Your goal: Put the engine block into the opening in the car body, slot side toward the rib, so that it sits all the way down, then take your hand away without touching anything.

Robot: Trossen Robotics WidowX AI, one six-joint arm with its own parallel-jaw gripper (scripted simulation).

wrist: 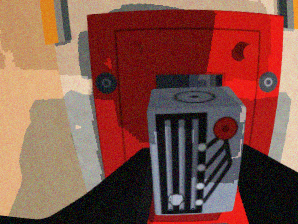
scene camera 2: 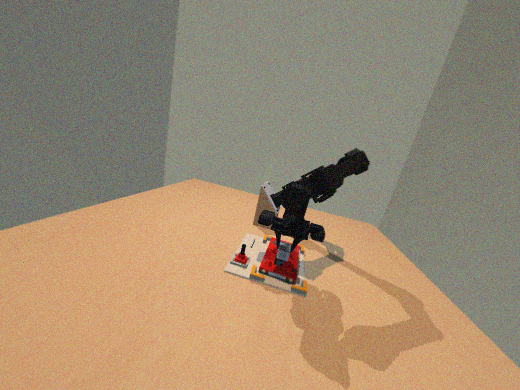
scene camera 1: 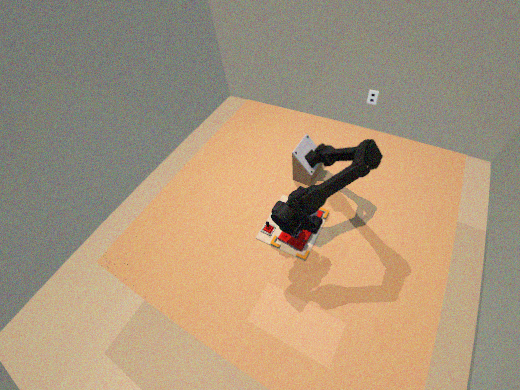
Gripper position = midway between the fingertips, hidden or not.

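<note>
There is my gripper (scene camera 2: 284, 250), carrying a grey engine block, and with it in this view I can see a red car body (scene camera 2: 281, 270). The wrist view gives me my gripper (wrist: 194, 156) as well, together with the red car body (wrist: 130, 55).
</note>
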